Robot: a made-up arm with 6 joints. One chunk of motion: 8 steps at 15 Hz.
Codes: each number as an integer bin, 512 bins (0 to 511) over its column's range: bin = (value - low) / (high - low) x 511, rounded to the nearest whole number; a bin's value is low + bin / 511 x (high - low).
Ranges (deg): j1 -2..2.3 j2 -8.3..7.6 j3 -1.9..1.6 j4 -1.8..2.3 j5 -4.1..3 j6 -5.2..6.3
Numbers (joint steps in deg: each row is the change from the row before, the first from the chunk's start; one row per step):
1: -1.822 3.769 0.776 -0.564 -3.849 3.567
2: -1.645 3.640 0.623 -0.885 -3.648 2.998
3: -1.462 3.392 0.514 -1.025 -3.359 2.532
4: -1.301 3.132 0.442 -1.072 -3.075 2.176
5: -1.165 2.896 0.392 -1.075 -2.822 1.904
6: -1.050 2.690 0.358 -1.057 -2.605 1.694
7: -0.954 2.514 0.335 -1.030 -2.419 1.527
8: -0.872 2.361 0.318 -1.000 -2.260 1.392
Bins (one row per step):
1: 21 388 391 154 18 390
2: 42 384 368 114 33 364
3: 64 376 352 97 53 344
4: 83 367 342 91 74 328
5: 99 360 335 90 92 316
6: 113 353 330 93 108 306
7: 124 348 326 96 121 299
8: 134 343 324 100 132 293

